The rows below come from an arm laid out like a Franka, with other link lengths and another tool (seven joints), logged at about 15 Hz.
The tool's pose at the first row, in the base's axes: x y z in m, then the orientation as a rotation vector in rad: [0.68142 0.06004 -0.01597 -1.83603 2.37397 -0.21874]
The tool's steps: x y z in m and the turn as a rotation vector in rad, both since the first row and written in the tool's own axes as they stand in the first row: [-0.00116 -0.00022 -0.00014 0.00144 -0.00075 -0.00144]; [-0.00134 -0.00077 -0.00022 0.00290 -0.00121 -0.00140]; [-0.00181 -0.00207 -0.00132 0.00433 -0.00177 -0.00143]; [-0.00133 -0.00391 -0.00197 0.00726 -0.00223 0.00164]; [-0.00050 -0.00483 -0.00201 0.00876 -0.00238 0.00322]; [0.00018 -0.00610 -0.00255 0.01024 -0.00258 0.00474]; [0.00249 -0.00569 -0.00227 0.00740 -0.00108 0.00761]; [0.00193 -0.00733 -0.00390 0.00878 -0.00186 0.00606]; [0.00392 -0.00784 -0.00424 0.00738 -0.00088 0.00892]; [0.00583 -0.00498 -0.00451 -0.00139 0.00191 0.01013]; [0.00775 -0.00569 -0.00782 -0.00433 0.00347 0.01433]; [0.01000 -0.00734 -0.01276 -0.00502 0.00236 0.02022]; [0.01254 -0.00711 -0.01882 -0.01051 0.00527 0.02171]
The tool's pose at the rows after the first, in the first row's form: [0.68189 0.06111 -0.01577 -1.83693 2.37145 -0.21981]; [0.68244 0.06115 -0.01558 -1.83609 2.37038 -0.22104]; [0.68358 0.06132 -0.01424 -1.83532 2.36921 -0.22214]; [0.68508 0.06042 -0.01326 -1.83014 2.36997 -0.22472]; [0.68574 0.05939 -0.01305 -1.82750 2.37042 -0.22613]; [0.68667 0.05844 -0.01228 -1.82493 2.37079 -0.22746]; [0.68576 0.05629 -0.01267 -1.82312 2.37580 -0.22537]; [0.68714 0.05648 -0.01075 -1.82418 2.37320 -0.22635]; [0.68706 0.05444 -0.01035 -1.82159 2.37707 -0.22540]; [0.68382 0.05331 -0.01067 -1.82480 2.38474 -0.21793]; [0.68338 0.05139 -0.00732 -1.82139 2.39098 -0.21563]; [0.68343 0.04897 -0.00219 -1.81405 2.39567 -0.21314]; [0.68141 0.04677 0.00367 -1.81549 2.40187 -0.20948]
